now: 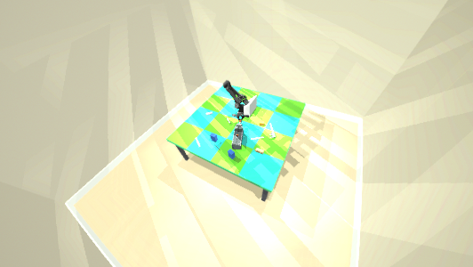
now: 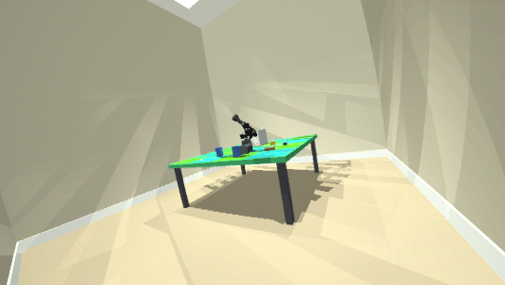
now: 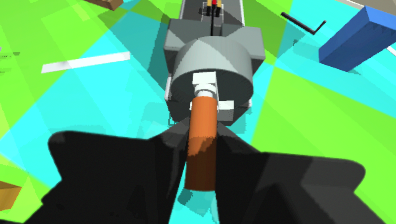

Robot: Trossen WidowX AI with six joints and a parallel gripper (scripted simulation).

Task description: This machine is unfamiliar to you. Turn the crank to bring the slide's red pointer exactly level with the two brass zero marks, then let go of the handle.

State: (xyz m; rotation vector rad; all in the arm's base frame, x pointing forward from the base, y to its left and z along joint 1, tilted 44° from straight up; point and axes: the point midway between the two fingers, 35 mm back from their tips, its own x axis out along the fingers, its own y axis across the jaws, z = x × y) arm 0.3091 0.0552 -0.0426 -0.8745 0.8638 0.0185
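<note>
Now: gripper tip 16 cm short of the red pointer, 6 cm to the right of it and 1 cm above it. From my gripper tip the other things lie so: orange piece (20 cm to the left, 17 cm behind, 7 cm below); then crank handle (2 cm behind, 2 cm above, 1 cm to the right); then black L-shaped key (34 cm ahead, 11 cm to the right, 8 cm below).
</note>
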